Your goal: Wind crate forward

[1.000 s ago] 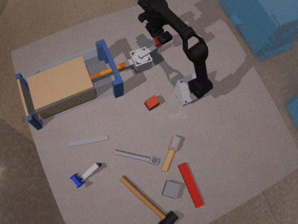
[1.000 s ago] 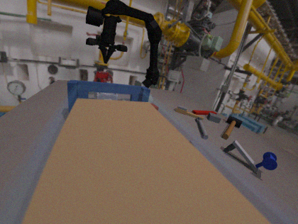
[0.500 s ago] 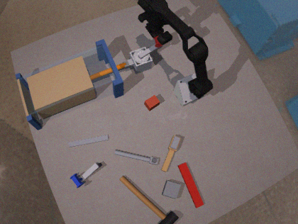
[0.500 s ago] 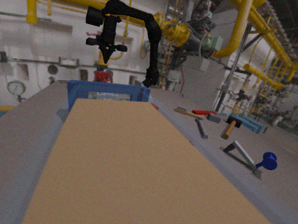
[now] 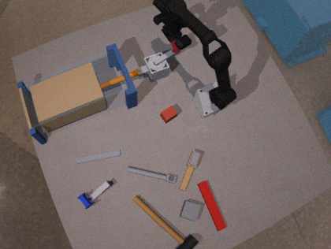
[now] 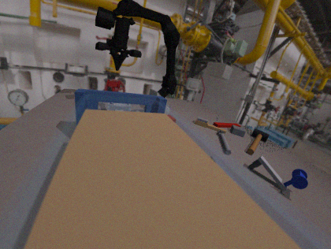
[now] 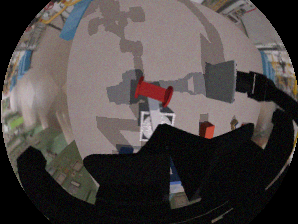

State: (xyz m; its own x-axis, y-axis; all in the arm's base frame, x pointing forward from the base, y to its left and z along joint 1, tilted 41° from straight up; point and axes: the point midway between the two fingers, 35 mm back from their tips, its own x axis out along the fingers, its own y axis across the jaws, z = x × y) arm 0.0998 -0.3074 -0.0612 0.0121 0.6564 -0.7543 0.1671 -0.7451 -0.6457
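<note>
Right now my gripper tip is 8 cm above the red knob, 4 cm past it and 1 cm to the left of it. The rest, counted from my gripper tip: blue steel frame (22 cm ahead, 11 cm below); red-knobbed crank (11 cm below); grey winch (18 cm below, 5 cm ahead).
</note>
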